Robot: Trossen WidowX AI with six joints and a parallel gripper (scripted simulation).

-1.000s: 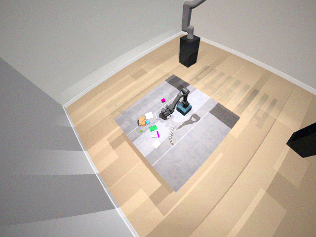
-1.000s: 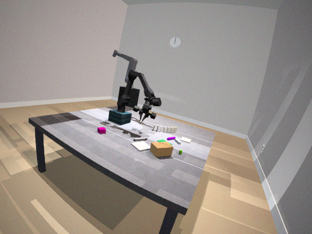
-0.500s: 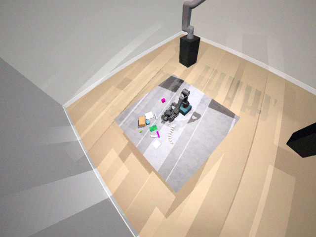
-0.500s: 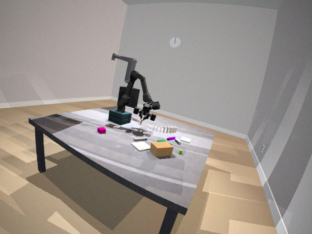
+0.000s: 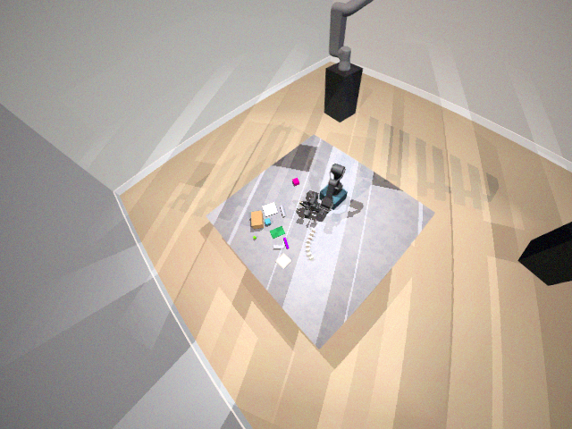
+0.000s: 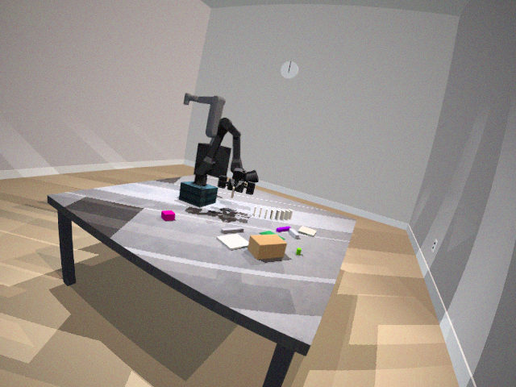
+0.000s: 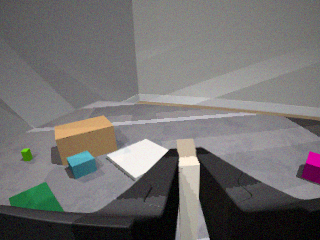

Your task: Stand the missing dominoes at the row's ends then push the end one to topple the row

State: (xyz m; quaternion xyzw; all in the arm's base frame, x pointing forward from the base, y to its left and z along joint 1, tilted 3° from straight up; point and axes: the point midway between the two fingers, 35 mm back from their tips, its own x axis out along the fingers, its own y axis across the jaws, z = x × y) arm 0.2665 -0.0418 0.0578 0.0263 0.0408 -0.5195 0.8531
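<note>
My gripper tip is now 10 cm short of the grey bar, 11 cm to the left of it and 15 cm above it. The rest, counted from my gripper tip: green card: 24 cm ahead, 1 cm to the left, 16 cm below; teal cube: 25 cm ahead, 10 cm to the right, 14 cm below; white flat tile: 17 cm ahead, 19 cm to the right, 15 cm below.
</note>
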